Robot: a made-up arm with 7 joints.
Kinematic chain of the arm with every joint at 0, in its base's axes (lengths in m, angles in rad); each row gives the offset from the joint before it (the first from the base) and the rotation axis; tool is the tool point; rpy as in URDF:
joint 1: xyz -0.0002 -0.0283 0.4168 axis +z
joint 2: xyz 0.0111 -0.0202 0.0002 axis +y
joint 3: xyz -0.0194 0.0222 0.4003 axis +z
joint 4: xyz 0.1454 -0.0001 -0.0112 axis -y
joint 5: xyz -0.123 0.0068 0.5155 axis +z
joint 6: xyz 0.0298 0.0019 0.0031 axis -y
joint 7: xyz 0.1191 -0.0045 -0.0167 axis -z
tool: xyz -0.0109 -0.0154 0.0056 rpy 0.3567 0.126 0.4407
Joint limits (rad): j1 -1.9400..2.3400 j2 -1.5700..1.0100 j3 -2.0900..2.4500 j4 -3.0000..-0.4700 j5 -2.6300..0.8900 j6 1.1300..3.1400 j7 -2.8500..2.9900
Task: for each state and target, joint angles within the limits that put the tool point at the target. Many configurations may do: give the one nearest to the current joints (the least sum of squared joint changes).
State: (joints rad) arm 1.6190 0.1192 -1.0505 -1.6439 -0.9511 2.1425 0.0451
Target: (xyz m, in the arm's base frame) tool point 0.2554 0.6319 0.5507
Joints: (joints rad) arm 1.9204 -0.0190 -0.7337 -2.2455 -0.9748 2.1871 0.0849
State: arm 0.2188 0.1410 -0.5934 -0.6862 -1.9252 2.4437 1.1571
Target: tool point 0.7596 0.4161 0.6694
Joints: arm 0.6505 0.4654 -0.2410 -1.3479 -1.9909 2.6718 1.1793
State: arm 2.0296 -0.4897 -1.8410 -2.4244 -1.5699 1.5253 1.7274
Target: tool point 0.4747 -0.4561 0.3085
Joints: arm 1.4259 -0.2897 -2.0900 -2.4129 -1.5708 1.4224 1.7201
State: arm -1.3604 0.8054 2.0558 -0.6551 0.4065 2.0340 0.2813
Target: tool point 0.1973 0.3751 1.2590
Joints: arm -0.7005 0.6424 2.4500 -1.3127 0.6112 1.2780 0.3953
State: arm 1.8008 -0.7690 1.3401 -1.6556 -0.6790 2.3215 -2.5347
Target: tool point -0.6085 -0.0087 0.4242
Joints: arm 1.7492 -0.7566 1.3195 -2.6056 -0.7373 2.2541 -2.5671
